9 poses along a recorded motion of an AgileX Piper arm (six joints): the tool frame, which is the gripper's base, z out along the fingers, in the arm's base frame.
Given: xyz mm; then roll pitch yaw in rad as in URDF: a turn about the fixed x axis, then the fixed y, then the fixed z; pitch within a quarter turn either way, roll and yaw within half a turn.
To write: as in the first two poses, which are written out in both.
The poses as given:
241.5, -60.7, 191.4, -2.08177, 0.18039, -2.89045
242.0, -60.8, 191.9, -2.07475, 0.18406, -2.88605
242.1, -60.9, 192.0, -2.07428, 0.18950, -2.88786
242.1, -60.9, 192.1, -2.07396, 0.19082, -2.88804
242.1, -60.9, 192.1, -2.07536, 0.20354, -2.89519
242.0, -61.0, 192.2, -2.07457, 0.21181, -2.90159
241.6, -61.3, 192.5, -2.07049, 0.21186, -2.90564
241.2, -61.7, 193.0, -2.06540, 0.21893, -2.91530
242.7, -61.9, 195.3, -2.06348, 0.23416, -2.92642
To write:
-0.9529, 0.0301, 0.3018; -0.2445, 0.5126, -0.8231; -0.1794, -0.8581, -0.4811; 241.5, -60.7, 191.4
-0.9512, 0.0330, 0.3069; -0.2485, 0.5077, -0.8249; -0.1830, -0.8609, -0.4747; 242.0, -60.8, 191.9
-0.9507, 0.0386, 0.3078; -0.2465, 0.5084, -0.8250; -0.1884, -0.8602, -0.4738; 242.1, -60.9, 192.0
-0.9505, 0.0399, 0.3083; -0.2463, 0.5085, -0.8251; -0.1897, -0.8602, -0.4734; 242.1, -60.9, 192.1
-0.9498, 0.0537, 0.3083; -0.2389, 0.5120, -0.8251; -0.2021, -0.8573, -0.4734; 242.1, -60.9, 192.1
-0.9496, 0.0641, 0.3068; -0.2324, 0.5127, -0.8265; -0.2102, -0.8562, -0.4719; 242.0, -61.0, 192.2
-0.9506, 0.0674, 0.3032; -0.2285, 0.5090, -0.8299; -0.2103, -0.8581, -0.4684; 241.6, -61.3, 192.5
-0.9512, 0.0798, 0.2979; -0.2190, 0.5055, -0.8346; -0.2172, -0.8591, -0.4634; 241.2, -61.7, 193.0
-0.9503, 0.0987, 0.2953; -0.2077, 0.5057, -0.8373; -0.2320, -0.8570, -0.4601; 242.7, -61.9, 195.3

